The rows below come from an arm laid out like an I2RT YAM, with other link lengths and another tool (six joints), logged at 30 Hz.
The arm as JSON. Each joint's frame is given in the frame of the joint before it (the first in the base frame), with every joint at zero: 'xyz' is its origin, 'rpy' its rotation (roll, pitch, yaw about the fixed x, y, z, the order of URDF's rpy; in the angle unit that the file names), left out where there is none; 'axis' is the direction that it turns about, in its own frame. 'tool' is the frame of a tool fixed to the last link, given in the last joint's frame.
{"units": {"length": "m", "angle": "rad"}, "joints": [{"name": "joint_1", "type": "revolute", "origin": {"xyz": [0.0, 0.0, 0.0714]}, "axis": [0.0, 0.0, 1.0]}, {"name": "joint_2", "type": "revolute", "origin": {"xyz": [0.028, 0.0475, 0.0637]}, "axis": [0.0, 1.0, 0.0]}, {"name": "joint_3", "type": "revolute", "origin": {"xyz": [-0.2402, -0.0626, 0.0]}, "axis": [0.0, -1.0, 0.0]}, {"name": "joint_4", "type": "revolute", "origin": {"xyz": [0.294, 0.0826, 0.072]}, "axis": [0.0, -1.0, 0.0]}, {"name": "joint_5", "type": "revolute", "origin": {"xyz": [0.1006, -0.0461, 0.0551]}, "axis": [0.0, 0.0, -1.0]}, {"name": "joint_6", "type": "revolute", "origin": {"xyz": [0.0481, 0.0, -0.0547]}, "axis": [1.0, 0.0, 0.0]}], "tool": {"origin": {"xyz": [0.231, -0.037, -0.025], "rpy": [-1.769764, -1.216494, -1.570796]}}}
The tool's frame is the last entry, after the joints.
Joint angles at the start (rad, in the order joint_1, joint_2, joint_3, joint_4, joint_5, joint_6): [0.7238, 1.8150, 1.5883, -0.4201, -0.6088, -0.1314]
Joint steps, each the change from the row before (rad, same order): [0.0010, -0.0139, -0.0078, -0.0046, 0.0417, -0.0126]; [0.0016, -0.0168, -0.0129, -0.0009, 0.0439, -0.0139]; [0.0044, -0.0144, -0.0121, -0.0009, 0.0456, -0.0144]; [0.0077, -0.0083, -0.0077, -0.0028, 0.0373, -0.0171]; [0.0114, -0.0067, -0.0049, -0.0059, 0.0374, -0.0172]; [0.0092, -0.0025, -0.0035, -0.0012, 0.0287, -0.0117]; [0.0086, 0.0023, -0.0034, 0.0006, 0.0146, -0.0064]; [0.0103, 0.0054, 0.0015, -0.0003, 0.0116, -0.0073]
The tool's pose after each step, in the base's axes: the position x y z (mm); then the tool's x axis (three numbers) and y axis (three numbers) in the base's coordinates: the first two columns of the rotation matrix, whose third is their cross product. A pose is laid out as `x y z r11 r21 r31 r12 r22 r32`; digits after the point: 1 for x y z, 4 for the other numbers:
402.8 540.3 144.6 0.6241 0.3175 0.7139 0.7227 -0.5820 -0.3730
410.4 532.9 145.0 0.6099 0.3157 0.7269 0.7181 -0.6081 -0.3384
417.0 526.2 144.5 0.5948 0.3173 0.7386 0.7129 -0.6329 -0.3022
420.3 522.2 142.9 0.5788 0.3261 0.7474 0.7123 -0.6484 -0.2687
421.6 519.5 141.4 0.5624 0.3388 0.7543 0.7129 -0.6609 -0.2347
422.9 518.1 139.7 0.5501 0.3480 0.7591 0.7124 -0.6698 -0.2093
421.5 518.9 136.1 0.5443 0.3572 0.7590 0.7144 -0.6717 -0.1961
419.2 521.6 133.2 0.5367 0.3678 0.7594 0.7193 -0.6699 -0.1839

